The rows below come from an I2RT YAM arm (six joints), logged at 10 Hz.
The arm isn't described. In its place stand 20 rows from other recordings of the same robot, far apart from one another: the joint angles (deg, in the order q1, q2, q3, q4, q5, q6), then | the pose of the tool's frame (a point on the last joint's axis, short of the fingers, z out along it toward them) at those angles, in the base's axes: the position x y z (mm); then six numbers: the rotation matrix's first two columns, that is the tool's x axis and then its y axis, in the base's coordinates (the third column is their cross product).
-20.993, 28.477, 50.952, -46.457, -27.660, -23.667 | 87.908, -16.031, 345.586, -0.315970, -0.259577, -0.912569, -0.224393, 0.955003, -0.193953
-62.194, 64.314, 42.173, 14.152, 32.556, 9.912 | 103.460, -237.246, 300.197, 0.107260, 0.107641, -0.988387, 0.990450, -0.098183, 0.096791
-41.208, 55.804, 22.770, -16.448, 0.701, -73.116 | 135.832, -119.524, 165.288, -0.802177, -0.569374, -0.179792, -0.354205, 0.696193, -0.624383
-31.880, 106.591, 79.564, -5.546, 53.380, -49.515 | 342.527, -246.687, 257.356, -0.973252, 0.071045, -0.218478, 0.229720, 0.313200, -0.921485
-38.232, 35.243, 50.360, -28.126, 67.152, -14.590 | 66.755, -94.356, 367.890, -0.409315, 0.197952, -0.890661, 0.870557, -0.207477, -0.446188
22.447, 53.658, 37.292, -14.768, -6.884, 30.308 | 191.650, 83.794, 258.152, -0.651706, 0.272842, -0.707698, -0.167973, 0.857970, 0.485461
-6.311, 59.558, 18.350, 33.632, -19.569, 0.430 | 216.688, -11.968, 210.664, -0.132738, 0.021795, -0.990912, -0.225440, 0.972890, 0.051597
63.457, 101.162, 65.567, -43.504, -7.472, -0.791 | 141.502, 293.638, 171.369, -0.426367, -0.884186, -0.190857, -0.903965, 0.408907, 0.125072
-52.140, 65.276, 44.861, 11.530, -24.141, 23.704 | 174.338, -200.546, 307.626, 0.103143, 0.465055, -0.879253, 0.470716, 0.755895, 0.455027
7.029, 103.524, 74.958, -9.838, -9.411, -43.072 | 407.312, 56.086, 237.940, -0.281080, -0.713484, -0.641821, -0.602132, 0.651880, -0.460967
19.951, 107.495, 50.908, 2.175, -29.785, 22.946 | 318.643, 134.482, 108.519, -0.925324, 0.024070, -0.378413, -0.224921, 0.768602, 0.598883
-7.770, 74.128, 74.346, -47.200, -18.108, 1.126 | 265.190, -25.017, 349.525, -0.725890, 0.117898, -0.677631, -0.067344, 0.968283, 0.240607
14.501, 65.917, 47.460, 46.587, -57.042, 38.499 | 230.686, 90.518, 377.890, -0.173520, 0.304921, -0.936437, -0.951410, 0.193704, 0.239368
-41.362, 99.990, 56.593, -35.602, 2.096, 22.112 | 228.771, -203.154, 141.206, -0.432021, 0.881557, -0.190305, 0.893984, 0.446437, 0.038569
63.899, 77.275, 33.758, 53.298, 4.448, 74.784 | 129.507, 258.070, 264.429, -0.811866, 0.529520, -0.245930, -0.298279, -0.014074, 0.954375
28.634, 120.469, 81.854, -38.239, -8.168, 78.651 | 355.316, 199.762, 128.649, -0.661074, 0.744795, 0.090892, 0.739059, 0.625448, 0.250212
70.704, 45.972, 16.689, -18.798, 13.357, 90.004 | 58.034, 140.871, 154.980, -0.867275, 0.467227, -0.171851, 0.245944, 0.702257, 0.668091
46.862, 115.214, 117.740, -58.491, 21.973, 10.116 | 306.796, 307.934, 334.406, -0.651525, -0.457092, -0.605460, -0.425692, 0.880886, -0.206946
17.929, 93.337, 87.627, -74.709, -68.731, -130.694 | 274.826, 123.789, 326.679, 0.808260, -0.027561, -0.588181, -0.542291, -0.424048, -0.725330
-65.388, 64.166, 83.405, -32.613, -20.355, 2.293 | 103.285, -195.736, 463.659, -0.067791, 0.238055, -0.968883, 0.714727, 0.689151, 0.119317
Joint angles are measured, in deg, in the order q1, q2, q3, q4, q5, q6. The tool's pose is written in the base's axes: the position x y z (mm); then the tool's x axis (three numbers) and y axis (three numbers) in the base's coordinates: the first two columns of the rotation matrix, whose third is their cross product. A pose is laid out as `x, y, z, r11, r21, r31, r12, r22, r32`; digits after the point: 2 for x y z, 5 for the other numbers.
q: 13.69, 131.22, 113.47, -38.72, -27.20, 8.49
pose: 485.79, 135.08, 206.45, -0.86833, -0.07637, -0.49007, -0.33124, 0.82470, 0.45841
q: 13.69, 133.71, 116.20, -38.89, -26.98, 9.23
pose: 494.25, 137.02, 199.78, -0.87174, -0.06522, -0.48562, -0.31915, 0.82761, 0.46175
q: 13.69, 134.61, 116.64, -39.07, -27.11, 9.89
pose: 496.01, 137.52, 194.25, -0.88066, -0.05716, -0.47030, -0.30482, 0.82830, 0.47012
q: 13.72, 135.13, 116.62, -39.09, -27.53, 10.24
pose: 496.44, 138.14, 189.73, -0.88733, -0.05436, -0.45791, -0.29792, 0.82554, 0.47930
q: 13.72, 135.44, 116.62, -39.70, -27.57, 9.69
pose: 495.89, 138.03, 186.47, -0.89158, -0.06409, -0.44831, -0.29924, 0.82641, 0.47698
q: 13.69, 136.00, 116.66, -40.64, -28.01, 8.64
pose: 495.15, 137.82, 181.08, -0.89739, -0.08209, -0.43354, -0.30589, 0.82386, 0.47717
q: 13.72, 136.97, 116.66, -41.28, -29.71, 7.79
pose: 494.66, 138.93, 172.60, -0.90555, -0.09990, -0.41230, -0.31524, 0.80884, 0.49639
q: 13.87, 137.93, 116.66, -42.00, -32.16, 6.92
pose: 493.39, 141.35, 164.42, -0.91323, -0.12043, -0.38923, -0.32773, 0.78472, 0.52613
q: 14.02, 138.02, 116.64, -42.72, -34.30, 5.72
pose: 491.34, 143.36, 163.62, -0.91216, -0.14290, -0.38410, -0.34978, 0.75988, 0.54793
